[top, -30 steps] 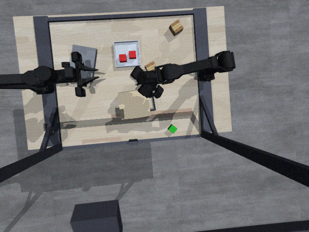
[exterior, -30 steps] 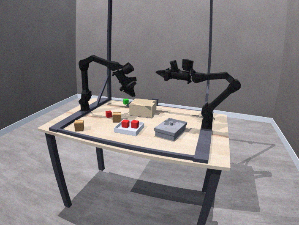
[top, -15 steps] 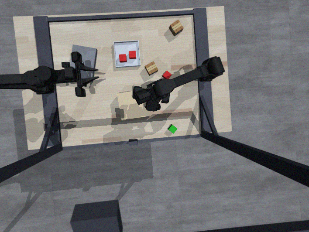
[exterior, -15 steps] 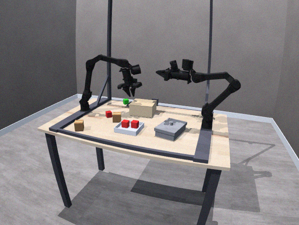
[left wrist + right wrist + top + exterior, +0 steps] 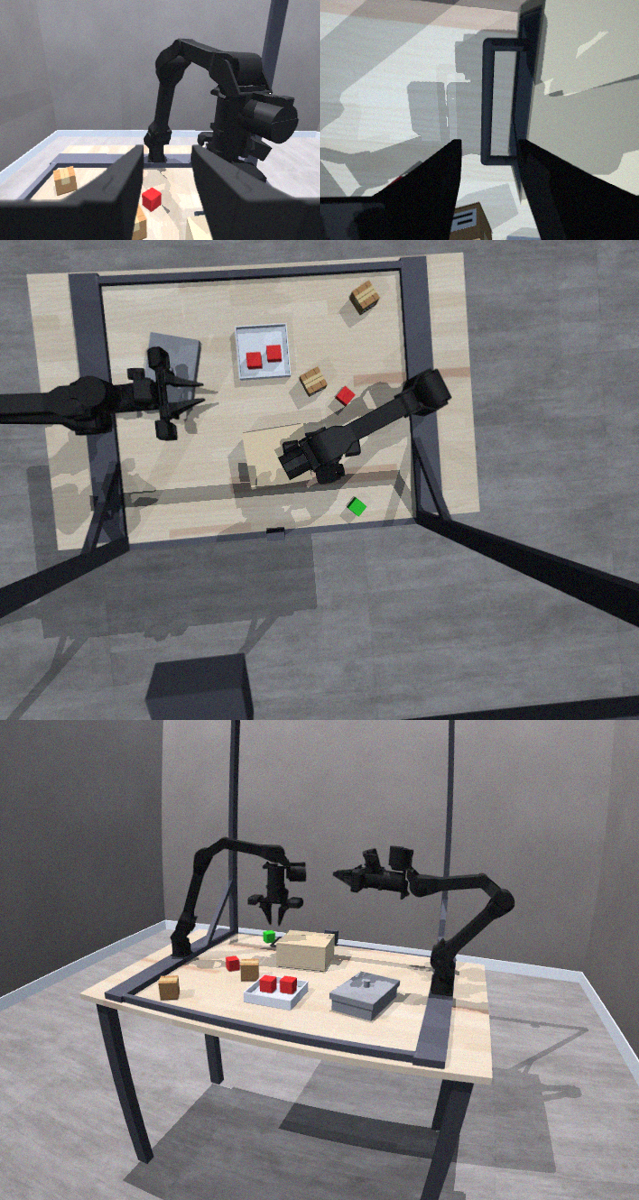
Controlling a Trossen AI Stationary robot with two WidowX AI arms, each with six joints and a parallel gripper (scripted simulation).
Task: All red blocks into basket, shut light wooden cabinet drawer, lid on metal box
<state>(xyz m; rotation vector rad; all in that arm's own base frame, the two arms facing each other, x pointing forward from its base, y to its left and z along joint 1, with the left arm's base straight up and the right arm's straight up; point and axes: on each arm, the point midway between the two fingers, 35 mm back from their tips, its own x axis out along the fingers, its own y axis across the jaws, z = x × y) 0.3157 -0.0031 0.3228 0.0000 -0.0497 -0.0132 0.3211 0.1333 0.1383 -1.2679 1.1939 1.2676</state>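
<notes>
Now: right hand 10 mm past the drawer, 90 mm to the right of it and 120 mm above it. Round my right hand: white basket 290 mm ahead, 130 mm to the left, 150 mm below; light wooden cabinet 10 mm behind, 110 mm to the left, 120 mm below; grey metal lid 250 mm ahead, 380 mm to the left, 110 mm below.
The light wooden cabinet lies 140 mm behind my left hand, 170 mm to the right of it and 300 mm below it. Round my left hand: drawer (140 mm behind, 190 mm to the right, 300 mm below); metal box (110 mm ahead, 100 mm to the left, 320 mm below); grey metal lid (110 mm ahead, 100 mm to the left, 290 mm below).
</notes>
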